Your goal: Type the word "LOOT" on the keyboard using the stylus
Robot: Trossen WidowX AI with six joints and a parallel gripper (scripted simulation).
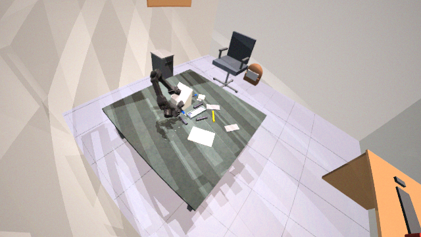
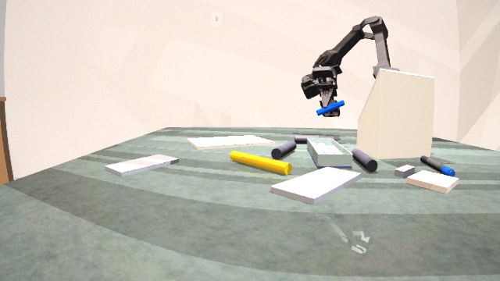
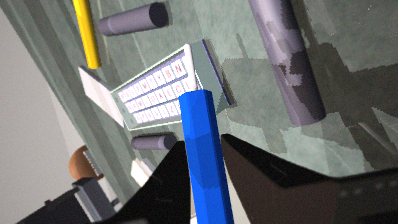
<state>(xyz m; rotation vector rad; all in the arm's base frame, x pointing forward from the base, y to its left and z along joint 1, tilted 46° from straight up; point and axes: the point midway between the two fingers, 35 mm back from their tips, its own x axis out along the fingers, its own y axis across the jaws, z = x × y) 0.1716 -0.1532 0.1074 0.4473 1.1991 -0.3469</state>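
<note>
The thin white tip is 4 cm ahead of my gripper tip, 2 cm below it and 1 cm to the right of it. The rest, counted from my gripper tip: yellow cylinder 23 cm ahead, 22 cm to the left, 9 cm below; then keyboard 16 cm to the left, 9 cm below, 7 cm ahead; then blue stylus 1 cm ahead.
</note>
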